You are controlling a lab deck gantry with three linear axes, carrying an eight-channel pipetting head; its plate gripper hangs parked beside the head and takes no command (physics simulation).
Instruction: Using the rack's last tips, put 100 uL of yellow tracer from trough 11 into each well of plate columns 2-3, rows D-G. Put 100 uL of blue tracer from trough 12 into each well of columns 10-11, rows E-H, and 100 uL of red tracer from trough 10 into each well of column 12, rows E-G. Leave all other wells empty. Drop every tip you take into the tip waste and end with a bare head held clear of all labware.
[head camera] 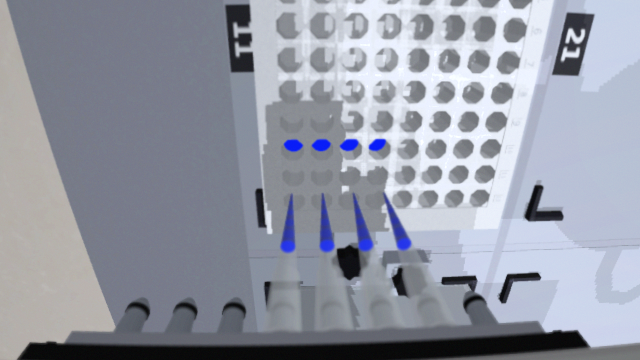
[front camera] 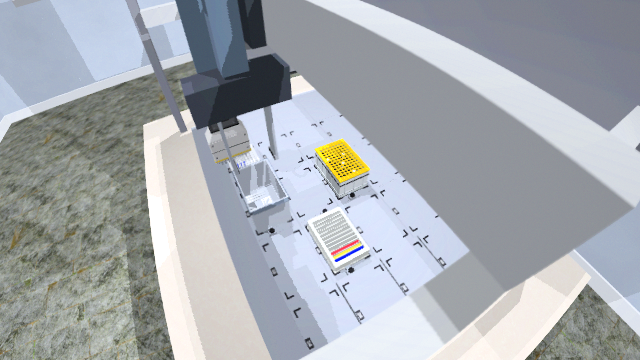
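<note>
The eight-channel head (front camera: 228, 142) (head camera: 310, 345) is over the plate (front camera: 245, 161) (head camera: 492, 220). Four neighbouring channels carry tips (head camera: 345, 245) with blue liquid at their lower ends; three nozzles to their left and one to their right are bare. In the head view, four column 10 wells (head camera: 321, 145) on the left side are blue; visible wells in columns 11 and 12 look grey. Columns 2-3 do not show there. The trough block (front camera: 330, 227) shows red (front camera: 345, 248), yellow (front camera: 347, 251) and blue (front camera: 349, 254) strips. The parked plate gripper (front camera: 256, 165) has its two fingers wide apart, holding nothing.
The yellow tip rack (front camera: 342, 160) stands right of the tip waste (front camera: 270, 206), with a few pale spots among its holes. The waste bin holds loose pale tips and sits close in front of the plate. A large grey gantry beam (front camera: 425, 125) crosses the right side.
</note>
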